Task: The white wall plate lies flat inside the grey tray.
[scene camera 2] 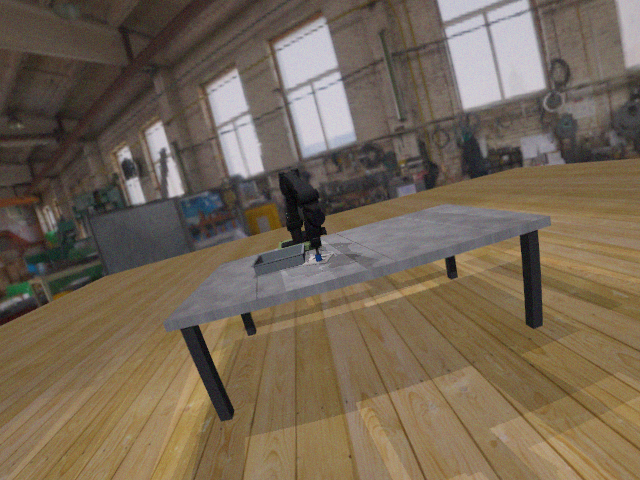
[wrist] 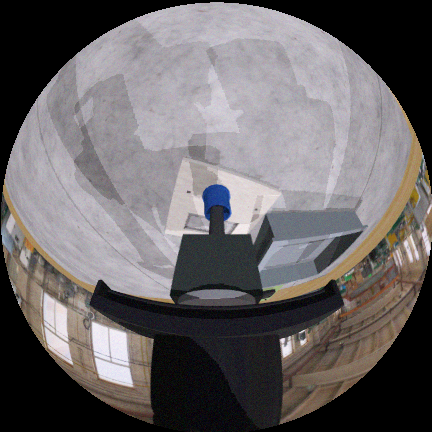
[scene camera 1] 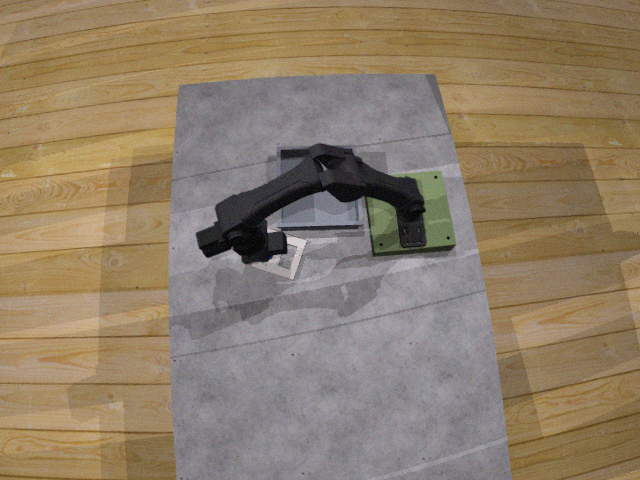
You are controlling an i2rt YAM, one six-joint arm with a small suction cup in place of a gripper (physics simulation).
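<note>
The white wall plate (scene camera 1: pixel 297 261) (scene camera 2: pixel 324 257) (wrist: pixel 246 195), a flat square frame with a rectangular opening, lies on the table just in front of the grey tray (scene camera 1: pixel 320 225) (scene camera 2: pixel 279 257) (wrist: pixel 306 226), outside it. My gripper, a blue suction cup (wrist: pixel 217 200) (scene camera 2: pixel 317 257), points down over the plate's frame at the edge of the opening. It is very close to the plate; I cannot tell if it touches. It holds nothing. In the top view the wrist hides the cup and the plate's left part. The tray is empty.
The arm's green base plate (scene camera 1: pixel 442 210) sits right of the tray. The arm arches over the tray's front half. The grey table (scene camera 1: pixel 318 381) (scene camera 2: pixel 442 233) stands on a wooden floor.
</note>
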